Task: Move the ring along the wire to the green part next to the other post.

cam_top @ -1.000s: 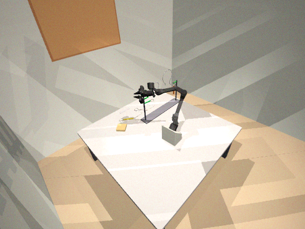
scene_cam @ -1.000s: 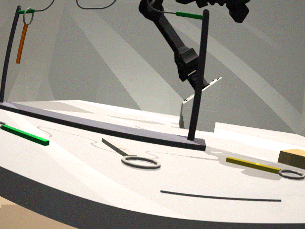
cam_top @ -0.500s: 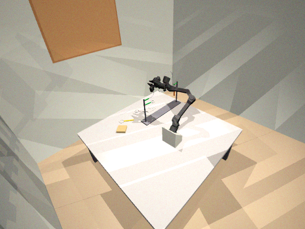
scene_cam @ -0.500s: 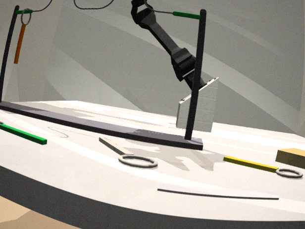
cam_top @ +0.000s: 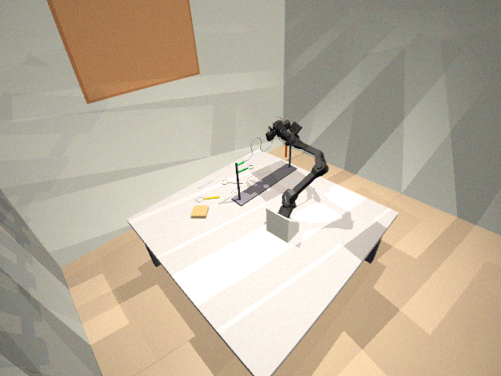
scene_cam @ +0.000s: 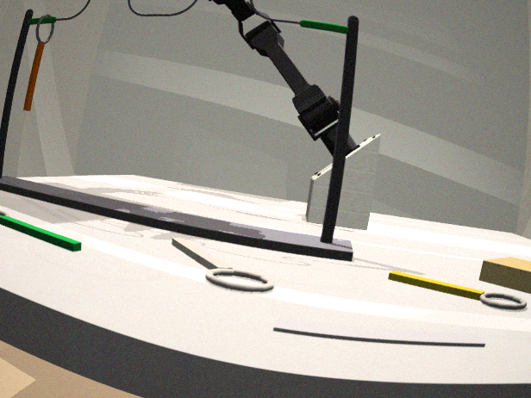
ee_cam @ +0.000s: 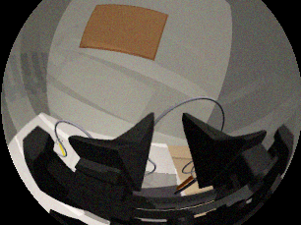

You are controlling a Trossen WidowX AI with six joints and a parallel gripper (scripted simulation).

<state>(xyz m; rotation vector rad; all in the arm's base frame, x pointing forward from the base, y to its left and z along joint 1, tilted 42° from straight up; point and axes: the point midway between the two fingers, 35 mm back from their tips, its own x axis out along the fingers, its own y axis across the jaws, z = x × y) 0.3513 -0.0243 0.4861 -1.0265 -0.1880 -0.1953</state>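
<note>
The orange-handled ring lies 10 mm ahead of my gripper tip, 190 mm to the right of it and 240 mm below it. From my gripper tip the other things lie so: green-handled ring: 280 mm ahead, 470 mm below; yellow-handled ring: 230 mm ahead, 470 mm to the left, 470 mm below; tan block: 130 mm ahead, 590 mm to the left, 460 mm below.
</note>
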